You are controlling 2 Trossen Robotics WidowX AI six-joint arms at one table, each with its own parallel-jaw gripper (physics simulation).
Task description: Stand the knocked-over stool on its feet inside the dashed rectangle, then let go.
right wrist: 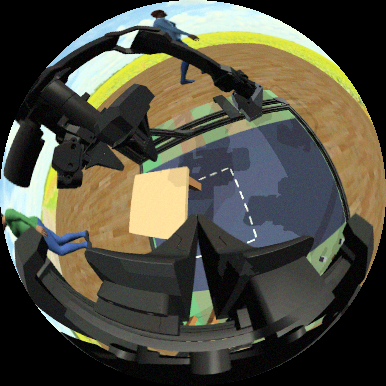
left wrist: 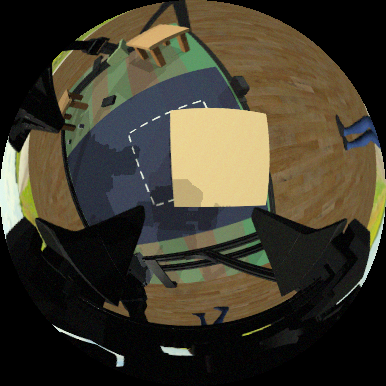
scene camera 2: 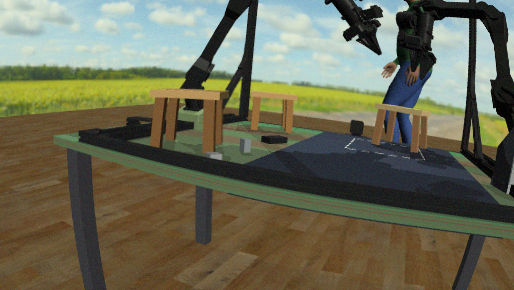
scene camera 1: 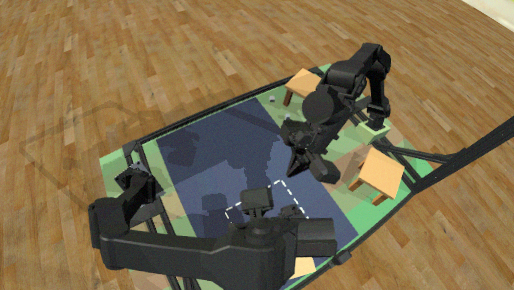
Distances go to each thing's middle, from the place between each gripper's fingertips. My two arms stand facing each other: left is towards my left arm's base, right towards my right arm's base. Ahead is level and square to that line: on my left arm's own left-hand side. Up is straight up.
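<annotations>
The light wooden stool [scene camera 2: 382,108] is 4 cm to the right of my left hand, 4 cm behind it and 16 cm below it. Going by its middle, the stool is nearer to my left hand than to my right hand.
As for my right hand, I find the light wooden stool 200 mm below it, 150 mm behind it and 50 mm to the left of it.
</annotations>
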